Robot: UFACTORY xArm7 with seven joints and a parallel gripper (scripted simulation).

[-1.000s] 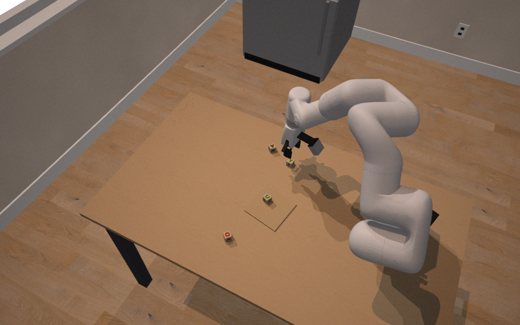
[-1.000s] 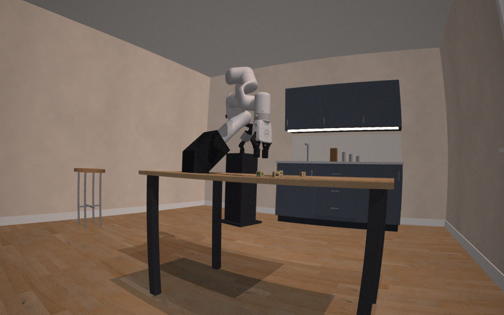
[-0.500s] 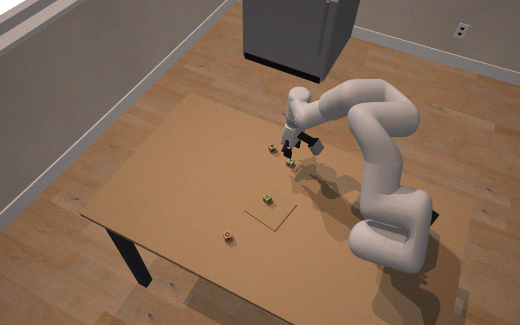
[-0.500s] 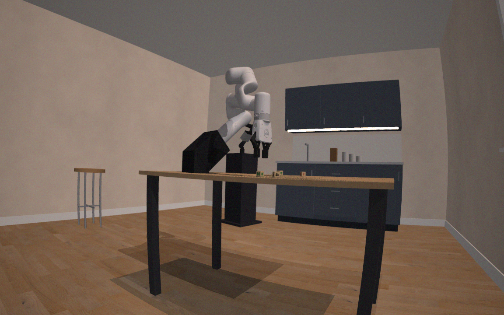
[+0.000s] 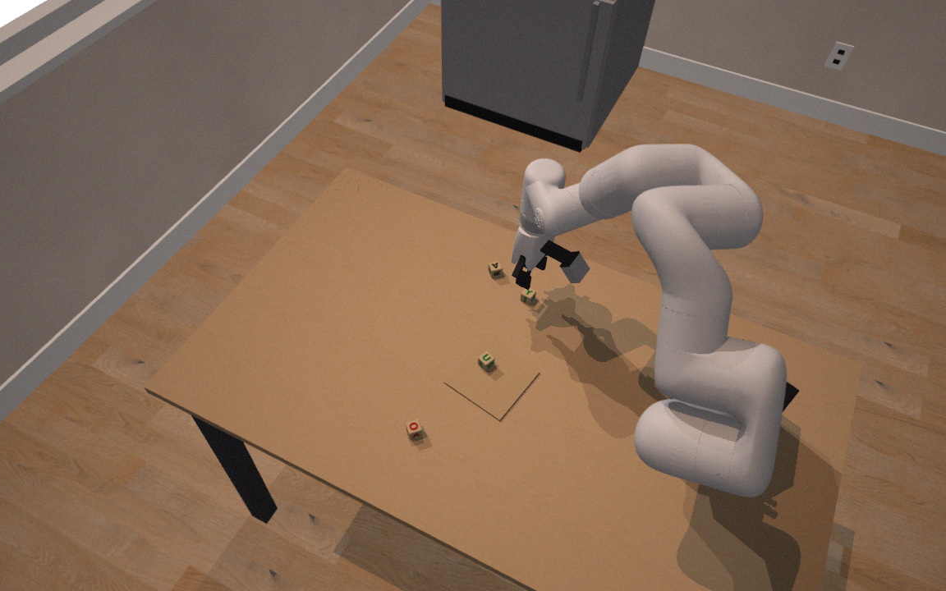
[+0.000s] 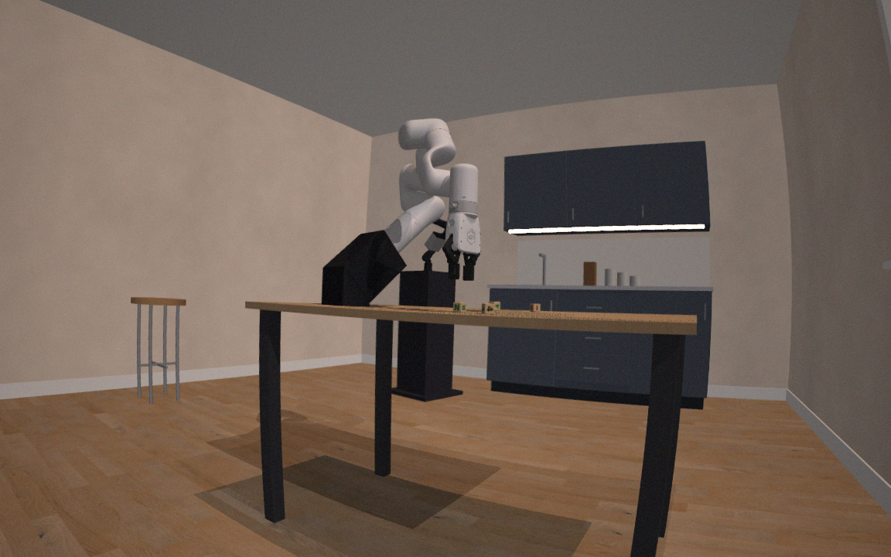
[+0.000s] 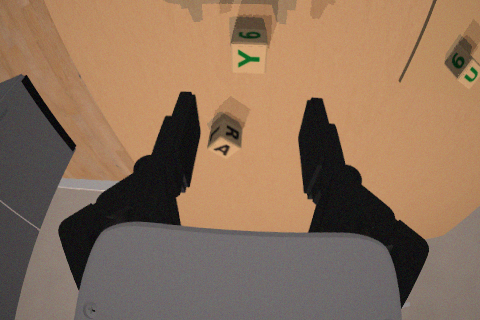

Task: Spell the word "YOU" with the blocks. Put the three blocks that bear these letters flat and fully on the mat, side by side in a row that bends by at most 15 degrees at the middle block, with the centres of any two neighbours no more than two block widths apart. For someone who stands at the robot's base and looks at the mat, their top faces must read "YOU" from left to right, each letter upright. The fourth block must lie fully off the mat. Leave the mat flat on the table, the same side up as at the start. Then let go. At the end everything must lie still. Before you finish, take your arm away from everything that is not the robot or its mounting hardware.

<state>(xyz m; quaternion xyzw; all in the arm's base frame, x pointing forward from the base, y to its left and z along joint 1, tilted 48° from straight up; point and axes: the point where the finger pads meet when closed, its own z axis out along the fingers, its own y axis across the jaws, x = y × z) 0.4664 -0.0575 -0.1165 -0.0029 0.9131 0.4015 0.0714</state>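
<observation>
Now: hand 90 mm above the Y block. The rest, counted from my hand: mat (60 mm behind, 210 mm to the left, 100 mm below); then O block (10 mm behind, 400 mm to the left, 90 mm below); then U block (30 mm behind, 190 mm to the left, 80 mm below).
</observation>
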